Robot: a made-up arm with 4 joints. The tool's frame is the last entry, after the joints.
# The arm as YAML. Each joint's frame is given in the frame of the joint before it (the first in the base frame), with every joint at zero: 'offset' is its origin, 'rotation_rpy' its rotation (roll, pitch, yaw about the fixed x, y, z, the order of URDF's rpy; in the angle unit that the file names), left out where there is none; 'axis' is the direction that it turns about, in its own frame. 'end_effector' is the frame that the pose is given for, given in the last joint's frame.
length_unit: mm
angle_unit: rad
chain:
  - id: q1
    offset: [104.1, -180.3, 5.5]
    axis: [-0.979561, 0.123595, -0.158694]
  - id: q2
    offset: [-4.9, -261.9, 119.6]
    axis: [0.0, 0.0, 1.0]
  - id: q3
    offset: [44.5, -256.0, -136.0]
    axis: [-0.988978, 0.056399, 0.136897]
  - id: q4
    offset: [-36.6, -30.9, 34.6]
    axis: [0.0, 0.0, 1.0]
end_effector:
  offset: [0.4, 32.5, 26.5]
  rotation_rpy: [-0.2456, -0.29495, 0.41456]
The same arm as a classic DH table. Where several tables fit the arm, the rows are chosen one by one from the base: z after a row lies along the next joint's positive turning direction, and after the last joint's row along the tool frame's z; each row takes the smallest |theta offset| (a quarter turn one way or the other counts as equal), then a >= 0, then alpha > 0; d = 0 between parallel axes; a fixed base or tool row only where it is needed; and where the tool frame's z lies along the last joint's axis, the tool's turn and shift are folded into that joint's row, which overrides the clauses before.
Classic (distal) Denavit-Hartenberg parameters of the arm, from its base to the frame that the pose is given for. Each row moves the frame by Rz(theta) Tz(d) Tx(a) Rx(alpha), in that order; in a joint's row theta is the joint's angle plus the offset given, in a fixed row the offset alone. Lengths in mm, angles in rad.
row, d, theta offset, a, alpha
base (fixed), -14.7, 1.4453, -165.9, -1.7302
q1, -155.7, 0, -260.5, 1.7302
q2, -12.7, 0.0685, -253.1, -1.4335
q3, -24.5, 0, -32.9, 1.4335
q4, 33.5, -0.2401, 31.2, -0.3815
tool (fixed), 24.5, -0.8959, 0, 0

